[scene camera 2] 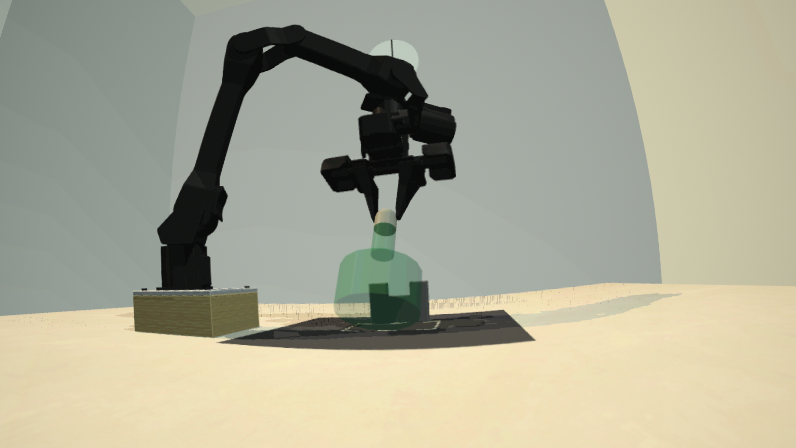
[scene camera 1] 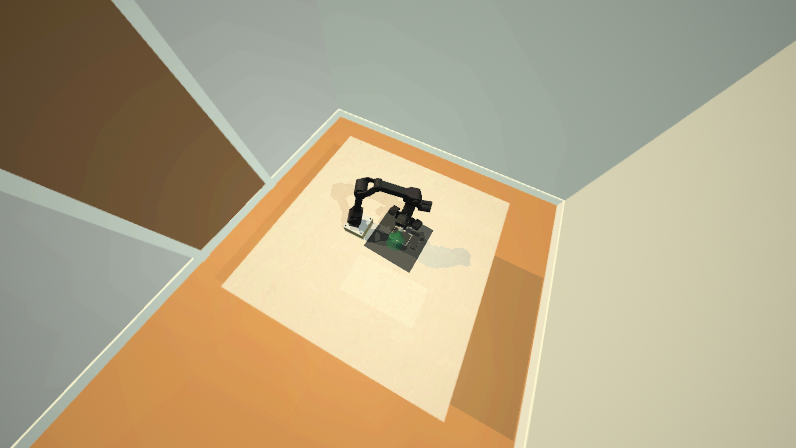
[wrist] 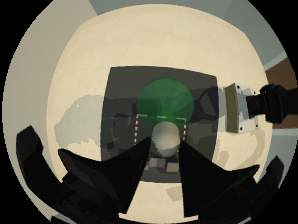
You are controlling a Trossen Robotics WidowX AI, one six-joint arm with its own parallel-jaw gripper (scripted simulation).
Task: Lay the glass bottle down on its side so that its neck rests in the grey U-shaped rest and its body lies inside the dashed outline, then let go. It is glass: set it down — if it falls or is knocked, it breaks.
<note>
In view: my gripper point(scene camera 2: 386, 220), a green glass bottle point(wrist: 165, 104) and a dark mat point(scene camera 2: 470, 329).
My gripper also shows in the wrist view point(wrist: 165, 143). The dark mat also shows in scene camera 1 point(scene camera 1: 405, 258) and in the wrist view point(wrist: 119, 119).
</note>
